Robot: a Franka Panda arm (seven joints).
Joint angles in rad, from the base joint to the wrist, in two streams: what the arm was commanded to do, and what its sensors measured. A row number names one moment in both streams.
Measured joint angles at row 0:
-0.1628, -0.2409, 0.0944, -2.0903, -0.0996, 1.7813, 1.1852
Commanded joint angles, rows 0 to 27:
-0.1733, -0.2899, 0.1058, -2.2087, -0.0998, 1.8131, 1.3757
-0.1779, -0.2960, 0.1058, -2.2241, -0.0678, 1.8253, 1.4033
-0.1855, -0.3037, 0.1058, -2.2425, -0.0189, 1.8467, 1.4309
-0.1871, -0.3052, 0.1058, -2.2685, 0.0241, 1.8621, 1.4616
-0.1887, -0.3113, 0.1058, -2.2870, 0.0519, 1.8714, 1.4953
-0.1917, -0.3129, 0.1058, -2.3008, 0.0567, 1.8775, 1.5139
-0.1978, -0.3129, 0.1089, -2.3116, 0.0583, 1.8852, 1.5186
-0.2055, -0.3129, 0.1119, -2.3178, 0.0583, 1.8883, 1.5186
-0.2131, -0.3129, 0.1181, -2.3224, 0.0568, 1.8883, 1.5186
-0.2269, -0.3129, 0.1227, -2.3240, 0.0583, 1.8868, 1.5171
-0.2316, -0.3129, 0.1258, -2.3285, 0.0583, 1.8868, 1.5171
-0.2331, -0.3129, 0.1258, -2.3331, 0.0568, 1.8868, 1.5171
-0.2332, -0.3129, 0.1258, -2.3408, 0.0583, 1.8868, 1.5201
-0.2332, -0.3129, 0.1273, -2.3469, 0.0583, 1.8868, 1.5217
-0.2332, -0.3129, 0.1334, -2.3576, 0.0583, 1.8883, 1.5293
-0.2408, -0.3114, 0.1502, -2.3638, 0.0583, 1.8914, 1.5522
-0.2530, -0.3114, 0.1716, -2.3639, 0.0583, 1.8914, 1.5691
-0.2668, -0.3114, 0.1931, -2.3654, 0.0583, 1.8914, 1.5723
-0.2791, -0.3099, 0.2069, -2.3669, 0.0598, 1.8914, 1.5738
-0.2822, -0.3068, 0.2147, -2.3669, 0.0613, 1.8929, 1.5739
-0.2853, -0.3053, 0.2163, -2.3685, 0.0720, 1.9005, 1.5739
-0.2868, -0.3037, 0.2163, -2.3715, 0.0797, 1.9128, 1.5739
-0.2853, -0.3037, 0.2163, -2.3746, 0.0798, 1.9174, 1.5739
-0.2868, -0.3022, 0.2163, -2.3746, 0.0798, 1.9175, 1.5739
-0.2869, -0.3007, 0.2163, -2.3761, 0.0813, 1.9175, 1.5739
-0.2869, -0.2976, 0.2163, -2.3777, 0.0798, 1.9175, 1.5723
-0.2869, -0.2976, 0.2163, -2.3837, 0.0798, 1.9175, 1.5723
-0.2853, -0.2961, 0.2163, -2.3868, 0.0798, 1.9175, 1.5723
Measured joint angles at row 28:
-0.2694, -0.2867, 0.1969, -2.3573, 0.0615, 1.8957, 1.5671
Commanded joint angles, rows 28 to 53:
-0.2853, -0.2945, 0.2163, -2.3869, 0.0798, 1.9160, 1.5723
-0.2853, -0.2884, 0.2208, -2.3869, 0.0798, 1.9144, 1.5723
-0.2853, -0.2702, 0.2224, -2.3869, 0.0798, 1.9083, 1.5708
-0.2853, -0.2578, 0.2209, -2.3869, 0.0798, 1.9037, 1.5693
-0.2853, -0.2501, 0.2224, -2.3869, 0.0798, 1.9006, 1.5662
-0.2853, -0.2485, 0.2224, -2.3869, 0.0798, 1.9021, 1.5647
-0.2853, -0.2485, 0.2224, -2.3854, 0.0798, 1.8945, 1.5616
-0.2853, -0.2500, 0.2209, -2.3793, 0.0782, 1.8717, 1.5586
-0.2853, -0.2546, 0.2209, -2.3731, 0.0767, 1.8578, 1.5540
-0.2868, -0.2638, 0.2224, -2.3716, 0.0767, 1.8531, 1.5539
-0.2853, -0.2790, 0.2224, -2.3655, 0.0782, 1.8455, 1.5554
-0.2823, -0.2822, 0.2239, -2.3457, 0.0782, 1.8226, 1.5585
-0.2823, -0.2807, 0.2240, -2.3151, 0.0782, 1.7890, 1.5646
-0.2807, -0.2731, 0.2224, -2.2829, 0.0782, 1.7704, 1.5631
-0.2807, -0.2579, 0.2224, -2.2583, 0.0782, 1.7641, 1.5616
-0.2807, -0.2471, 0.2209, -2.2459, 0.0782, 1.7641, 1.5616
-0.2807, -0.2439, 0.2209, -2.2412, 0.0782, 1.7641, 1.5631
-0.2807, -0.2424, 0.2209, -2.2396, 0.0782, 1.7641, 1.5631
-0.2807, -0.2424, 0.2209, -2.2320, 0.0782, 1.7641, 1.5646
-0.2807, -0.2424, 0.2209, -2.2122, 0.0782, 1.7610, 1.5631
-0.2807, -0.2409, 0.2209, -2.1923, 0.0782, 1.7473, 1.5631
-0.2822, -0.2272, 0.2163, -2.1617, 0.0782, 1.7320, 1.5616
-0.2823, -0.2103, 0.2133, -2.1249, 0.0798, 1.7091, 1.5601
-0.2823, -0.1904, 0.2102, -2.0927, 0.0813, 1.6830, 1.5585
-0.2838, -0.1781, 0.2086, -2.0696, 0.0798, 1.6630, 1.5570
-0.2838, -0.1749, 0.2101, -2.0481, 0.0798, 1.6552, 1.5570
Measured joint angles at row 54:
-0.2699, -0.2271, 0.2048, -2.1492, 0.0620, 1.7213, 1.5657
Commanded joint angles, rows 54 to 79:
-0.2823, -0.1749, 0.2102, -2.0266, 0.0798, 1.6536, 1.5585
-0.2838, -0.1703, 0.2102, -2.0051, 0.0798, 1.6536, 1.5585
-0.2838, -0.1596, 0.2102, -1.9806, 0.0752, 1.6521, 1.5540
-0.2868, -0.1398, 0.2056, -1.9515, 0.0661, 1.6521, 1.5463
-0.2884, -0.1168, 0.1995, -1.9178, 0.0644, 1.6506, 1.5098
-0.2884, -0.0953, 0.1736, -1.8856, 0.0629, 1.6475, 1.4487
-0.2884, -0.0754, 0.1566, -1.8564, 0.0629, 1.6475, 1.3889
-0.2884, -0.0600, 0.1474, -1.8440, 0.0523, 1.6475, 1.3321
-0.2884, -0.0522, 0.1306, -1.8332, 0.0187, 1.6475, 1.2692
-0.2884, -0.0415, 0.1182, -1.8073, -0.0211, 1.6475, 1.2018
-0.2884, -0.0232, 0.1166, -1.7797, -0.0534, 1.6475, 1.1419
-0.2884, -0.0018, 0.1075, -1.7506, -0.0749, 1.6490, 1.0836
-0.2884, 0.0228, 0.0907, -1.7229, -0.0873, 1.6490, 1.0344
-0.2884, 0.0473, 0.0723, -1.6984, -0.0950, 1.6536, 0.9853
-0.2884, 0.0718, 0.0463, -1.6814, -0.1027, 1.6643, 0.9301
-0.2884, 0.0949, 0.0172, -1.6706, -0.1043, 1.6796, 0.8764
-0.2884, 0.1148, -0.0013, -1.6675, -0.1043, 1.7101, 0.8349
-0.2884, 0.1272, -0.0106, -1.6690, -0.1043, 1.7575, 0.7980
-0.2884, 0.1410, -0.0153, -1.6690, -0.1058, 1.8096, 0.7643
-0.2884, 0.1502, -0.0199, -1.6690, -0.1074, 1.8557, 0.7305
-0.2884, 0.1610, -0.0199, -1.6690, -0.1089, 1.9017, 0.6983
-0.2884, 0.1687, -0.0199, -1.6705, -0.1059, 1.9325, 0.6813
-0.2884, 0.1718, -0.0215, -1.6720, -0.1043, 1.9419, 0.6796
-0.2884, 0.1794, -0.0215, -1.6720, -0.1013, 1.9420, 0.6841
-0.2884, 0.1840, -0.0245, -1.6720, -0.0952, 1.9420, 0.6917
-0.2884, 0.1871, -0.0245, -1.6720, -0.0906, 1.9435, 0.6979
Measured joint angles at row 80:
-0.2900, 0.1748, -0.0235, -1.6889, -0.0887, 1.9364, 0.6989
